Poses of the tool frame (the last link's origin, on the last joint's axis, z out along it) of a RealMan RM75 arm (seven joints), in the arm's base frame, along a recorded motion.
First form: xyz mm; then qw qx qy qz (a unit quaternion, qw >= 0).
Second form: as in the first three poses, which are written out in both.
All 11 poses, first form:
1: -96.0 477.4 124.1 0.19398 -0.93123 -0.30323 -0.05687
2: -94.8 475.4 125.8 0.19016 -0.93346 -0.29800 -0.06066
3: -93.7 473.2 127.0 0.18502 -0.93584 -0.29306 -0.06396
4: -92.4 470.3 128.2 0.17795 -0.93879 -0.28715 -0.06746
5: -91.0 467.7 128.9 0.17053 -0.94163 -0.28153 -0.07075
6: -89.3 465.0 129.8 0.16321 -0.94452 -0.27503 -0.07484
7: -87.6 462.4 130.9 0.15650 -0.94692 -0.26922 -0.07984
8: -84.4 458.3 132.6 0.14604 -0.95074 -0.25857 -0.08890
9: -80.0 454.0 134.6 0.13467 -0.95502 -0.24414 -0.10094
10: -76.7 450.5 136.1 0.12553 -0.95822 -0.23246 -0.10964
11: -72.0 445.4 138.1 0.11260 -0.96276 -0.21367 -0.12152
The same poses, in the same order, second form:
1: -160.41 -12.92 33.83 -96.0 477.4 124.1
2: -160.89 -13.10 33.20 -94.8 475.4 125.8
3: -161.51 -13.19 32.62 -93.7 473.2 127.0
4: -162.34 -13.23 31.95 -92.4 470.3 128.2
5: -163.20 -13.25 31.33 -91.0 467.7 128.9
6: -164.06 -13.36 30.59 -89.3 465.0 129.8
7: -164.89 -13.62 29.93 -87.6 462.4 130.9
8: -166.17 -14.16 28.70 -84.4 458.3 132.6
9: -167.57 -14.98 27.04 -80.0 454.0 134.6
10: -168.65 -15.57 25.72 -76.7 450.5 136.1
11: -170.10 -16.39 23.60 -72.0 445.4 138.1
